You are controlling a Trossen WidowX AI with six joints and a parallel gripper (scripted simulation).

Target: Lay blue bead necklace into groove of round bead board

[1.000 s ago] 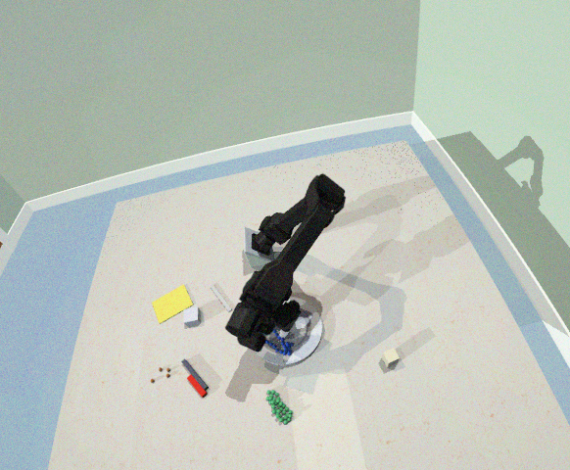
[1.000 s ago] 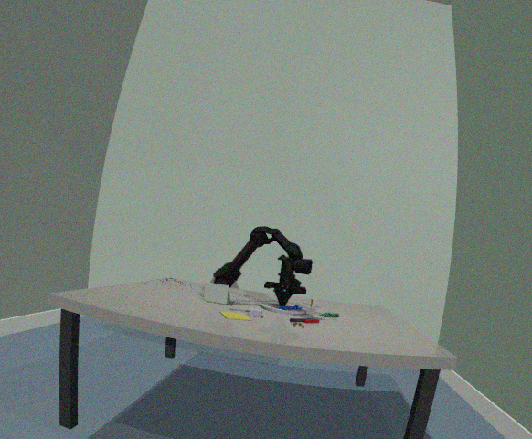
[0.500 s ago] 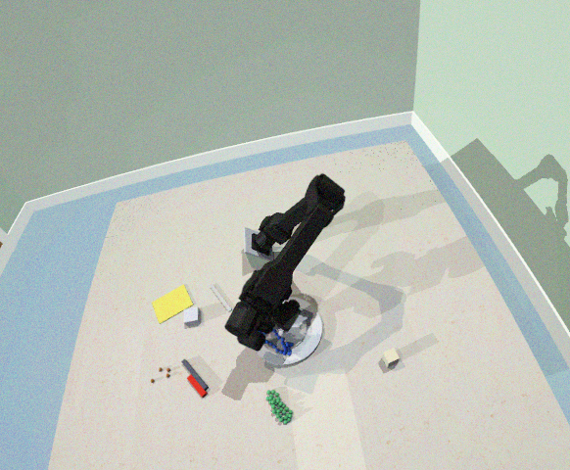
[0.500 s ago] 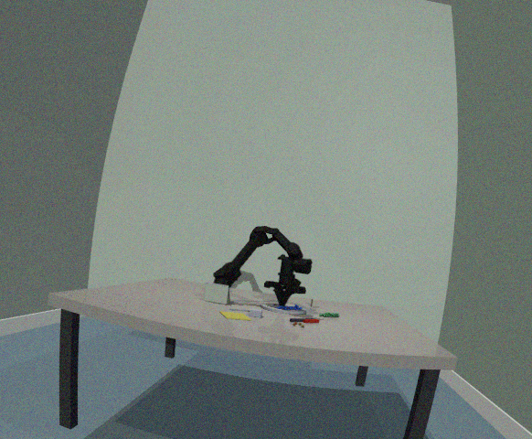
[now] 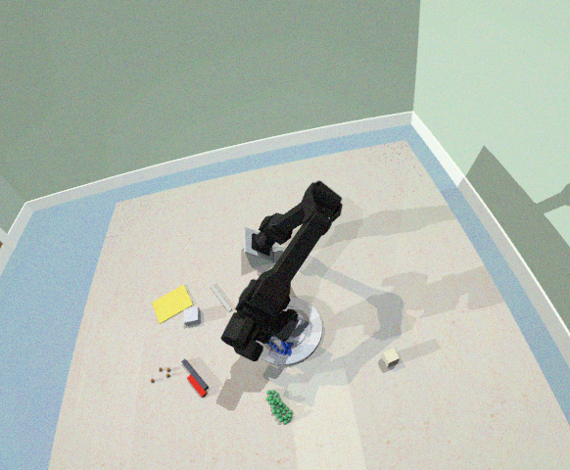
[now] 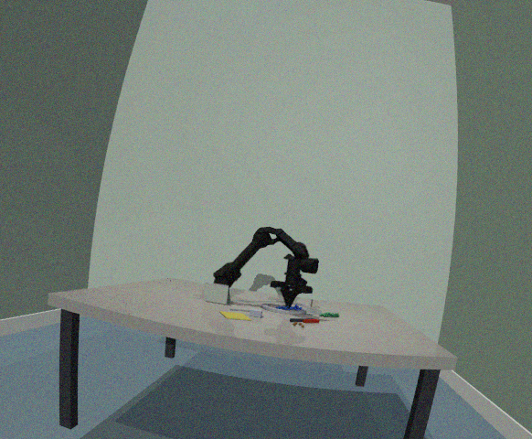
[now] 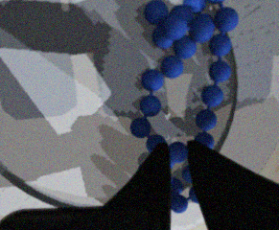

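Now: gripper tip 2 cm past the round bead board, 4 cm to the right of it and 1 cm above it. From my gripper tip the other things lie so: white cube (9 cm behind, 24 cm to the right, 1 cm below); grey tool (10 cm ahead, 21 cm to the right, 2 cm below); stick (15 cm behind, 15 cm to the right, 2 cm below).
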